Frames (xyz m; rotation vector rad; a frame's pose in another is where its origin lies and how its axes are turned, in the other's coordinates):
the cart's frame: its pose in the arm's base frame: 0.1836 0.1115 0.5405 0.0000 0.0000 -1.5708
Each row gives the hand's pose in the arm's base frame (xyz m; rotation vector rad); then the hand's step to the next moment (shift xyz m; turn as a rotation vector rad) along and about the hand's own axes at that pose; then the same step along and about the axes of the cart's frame.
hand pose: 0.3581 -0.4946 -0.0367 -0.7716 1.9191 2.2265
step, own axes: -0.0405 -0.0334 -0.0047 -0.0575 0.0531 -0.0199
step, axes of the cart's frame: -0.0121 0.0497 -0.0127 0.0154 0.0349 0.0712
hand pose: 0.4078 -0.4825 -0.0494 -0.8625 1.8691 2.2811
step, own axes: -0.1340 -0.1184 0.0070 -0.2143 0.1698 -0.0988
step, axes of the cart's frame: -0.0759 0.1564 -0.0424 0.0728 0.1504 0.2379
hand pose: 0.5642 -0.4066 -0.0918 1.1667 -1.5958 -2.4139
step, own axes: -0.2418 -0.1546 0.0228 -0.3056 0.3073 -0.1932
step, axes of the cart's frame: -0.1881 0.2172 0.0181 0.1758 0.2216 0.3810
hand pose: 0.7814 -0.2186 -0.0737 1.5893 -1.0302 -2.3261
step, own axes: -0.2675 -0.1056 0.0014 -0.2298 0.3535 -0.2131
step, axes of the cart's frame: -0.2066 0.1408 0.1421 0.2555 0.1945 0.3465
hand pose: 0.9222 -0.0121 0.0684 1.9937 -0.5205 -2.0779
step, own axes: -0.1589 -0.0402 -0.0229 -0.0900 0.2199 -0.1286
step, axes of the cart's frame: -0.0965 0.0357 0.1296 0.1793 0.1139 0.1670
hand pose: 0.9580 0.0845 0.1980 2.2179 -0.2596 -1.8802
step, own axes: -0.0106 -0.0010 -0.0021 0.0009 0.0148 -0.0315
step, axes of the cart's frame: -0.0040 0.0003 0.0101 0.0127 0.0313 0.0082
